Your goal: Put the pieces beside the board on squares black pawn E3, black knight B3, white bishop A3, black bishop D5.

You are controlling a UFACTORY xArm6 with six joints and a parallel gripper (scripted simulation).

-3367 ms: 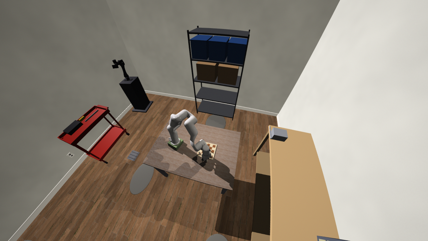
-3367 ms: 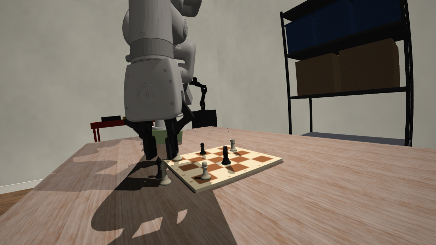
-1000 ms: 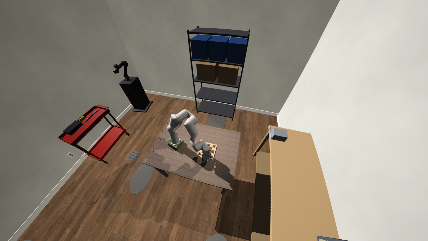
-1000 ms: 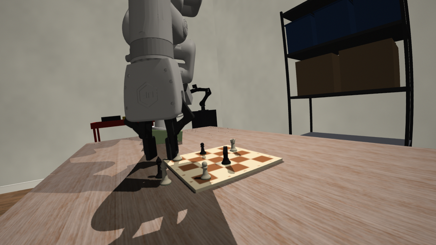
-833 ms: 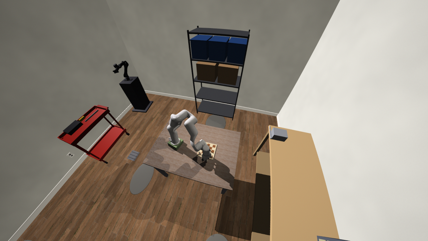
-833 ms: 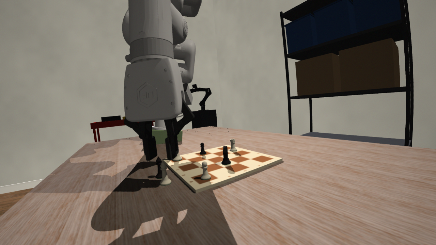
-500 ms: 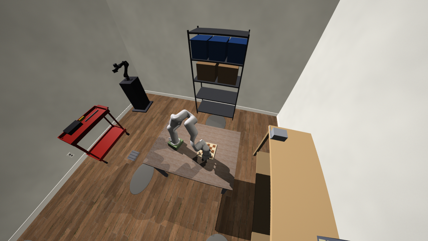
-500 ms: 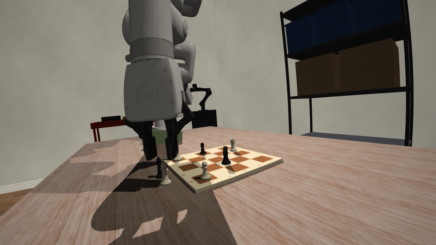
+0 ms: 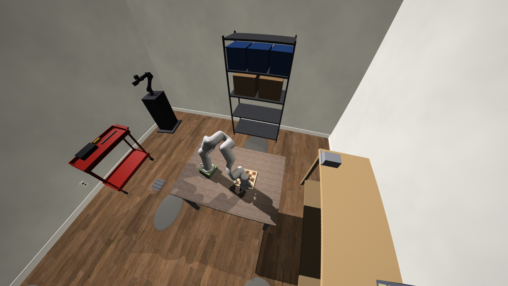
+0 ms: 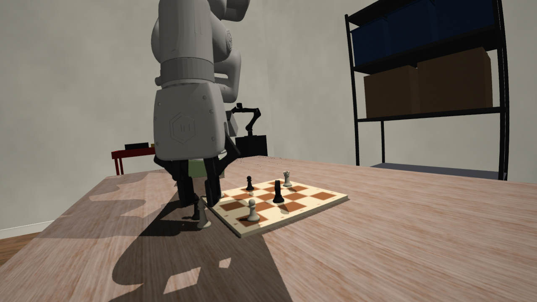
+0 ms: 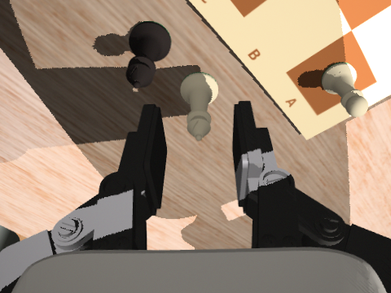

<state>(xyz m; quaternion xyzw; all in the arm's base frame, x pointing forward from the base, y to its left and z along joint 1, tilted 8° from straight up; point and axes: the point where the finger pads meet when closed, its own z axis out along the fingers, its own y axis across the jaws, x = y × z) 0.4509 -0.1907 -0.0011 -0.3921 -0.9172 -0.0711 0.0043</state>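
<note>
The white rook lies 30 mm below my hand. The rest, counted from my hand: black knight: 40 mm behind, 30 mm below; then white pawn: 60 mm to the left, 50 mm ahead, 30 mm below; then tall white piece: 100 mm behind, 80 mm to the left, 20 mm below.
</note>
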